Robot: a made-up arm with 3 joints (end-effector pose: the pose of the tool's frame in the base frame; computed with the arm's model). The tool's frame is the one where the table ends.
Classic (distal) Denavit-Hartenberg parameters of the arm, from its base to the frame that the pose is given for. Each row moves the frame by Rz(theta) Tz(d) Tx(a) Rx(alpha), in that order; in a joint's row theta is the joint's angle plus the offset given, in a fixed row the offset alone. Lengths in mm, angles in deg.
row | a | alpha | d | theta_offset
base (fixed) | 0 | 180 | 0 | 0
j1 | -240.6 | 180 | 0 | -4.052
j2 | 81 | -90 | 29 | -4.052
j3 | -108 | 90 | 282 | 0
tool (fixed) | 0 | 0 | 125 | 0
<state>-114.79 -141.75 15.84</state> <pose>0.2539 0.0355 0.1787 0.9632 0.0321 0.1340 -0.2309</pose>
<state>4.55 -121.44 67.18</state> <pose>-0.1031 -0.2885 0.1770 0.3782 0.4929 0.2512 -0.7422</pose>
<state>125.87 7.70 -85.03</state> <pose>0.4004 0.1179 -0.0678 0.3787 -0.5798 -0.3472 -0.6324</pose>
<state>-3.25 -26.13 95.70</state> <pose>0.0701 0.1452 0.1241 0.6577 0.1470 0.7267 -0.1331</pose>
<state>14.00 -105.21 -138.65</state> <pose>-0.0296 -0.1654 -0.1362 0.1786 -0.8070 -0.4734 -0.3045</pose>
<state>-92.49 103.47 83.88</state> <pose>-0.0814 -0.5634 0.1497 0.1033 0.6619 0.0928 -0.7366</pose>
